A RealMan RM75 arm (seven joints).
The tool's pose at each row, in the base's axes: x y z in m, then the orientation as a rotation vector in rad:
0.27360, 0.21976, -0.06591, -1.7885, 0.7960, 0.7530
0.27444, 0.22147, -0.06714, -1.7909, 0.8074, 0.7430
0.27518, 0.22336, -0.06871, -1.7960, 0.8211, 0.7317
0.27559, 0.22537, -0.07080, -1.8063, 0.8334, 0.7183
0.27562, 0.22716, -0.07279, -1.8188, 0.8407, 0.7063
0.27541, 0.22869, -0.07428, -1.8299, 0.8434, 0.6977
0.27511, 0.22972, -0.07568, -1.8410, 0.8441, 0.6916
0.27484, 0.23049, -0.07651, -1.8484, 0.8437, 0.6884
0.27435, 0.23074, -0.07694, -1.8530, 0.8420, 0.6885
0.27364, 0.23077, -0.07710, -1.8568, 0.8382, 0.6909
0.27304, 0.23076, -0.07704, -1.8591, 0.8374, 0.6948
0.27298, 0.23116, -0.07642, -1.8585, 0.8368, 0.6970
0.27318, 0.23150, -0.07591, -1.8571, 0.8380, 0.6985
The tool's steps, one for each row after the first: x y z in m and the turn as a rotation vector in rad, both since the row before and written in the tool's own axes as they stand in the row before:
0.00116, -0.00050, 0.00188, 0.0032, 0.0121, 0.0028
0.00131, -0.00029, 0.00218, 0.0016, 0.0151, 0.0035
0.00147, 0.00021, 0.00252, -0.0020, 0.0178, 0.0010
0.00117, 0.00052, 0.00235, -0.0047, 0.0156, -0.0020
0.00067, 0.00051, 0.00197, -0.0053, 0.0108, -0.0034
0.00064, 0.00068, 0.00150, -0.0066, 0.0085, -0.0036
0.00028, 0.00042, 0.00105, -0.0048, 0.0048, -0.0026
-0.00003, 0.00054, 0.00044, -0.0040, 0.0011, -0.0017
-0.00032, 0.00064, 0.00016, -0.0044, -0.0015, -0.0020
-0.00041, 0.00045, 0.00003, -0.0037, -0.0015, 0.0009
-0.00061, -0.00041, 0.00013, -0.0005, -0.0017, 0.0006
-0.00035, -0.00053, 0.00009, 0.0005, -0.0009, 0.0017

